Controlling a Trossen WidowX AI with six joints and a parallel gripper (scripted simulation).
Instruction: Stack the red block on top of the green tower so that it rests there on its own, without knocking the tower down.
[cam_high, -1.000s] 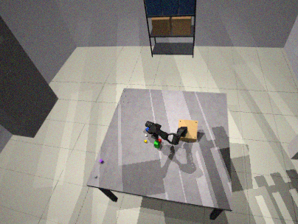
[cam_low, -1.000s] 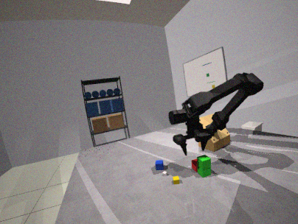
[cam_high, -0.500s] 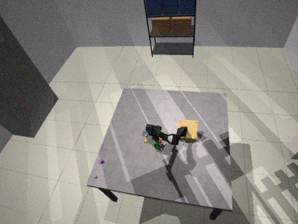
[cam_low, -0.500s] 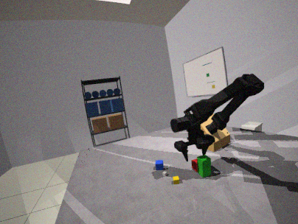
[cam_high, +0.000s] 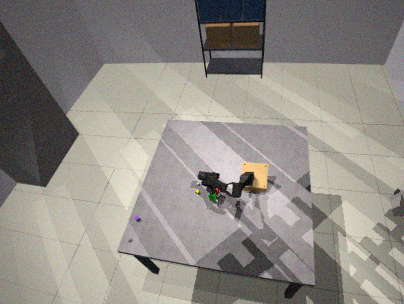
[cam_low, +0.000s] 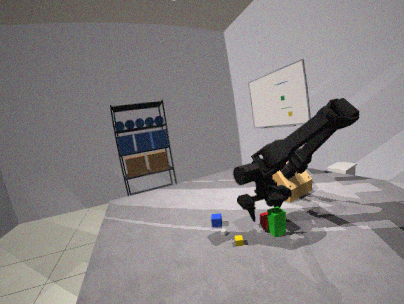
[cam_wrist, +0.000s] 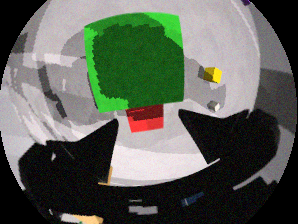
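The red block is 10 mm to the left of my gripper tip and 10 mm below it. The rest, counted from my gripper tip: blue cube 130 mm ahead, 120 mm to the right, 10 mm below; then yellow cube 140 mm ahead, 20 mm to the left, 20 mm below; then tiny white cube 150 mm ahead, 60 mm to the right, 20 mm below.
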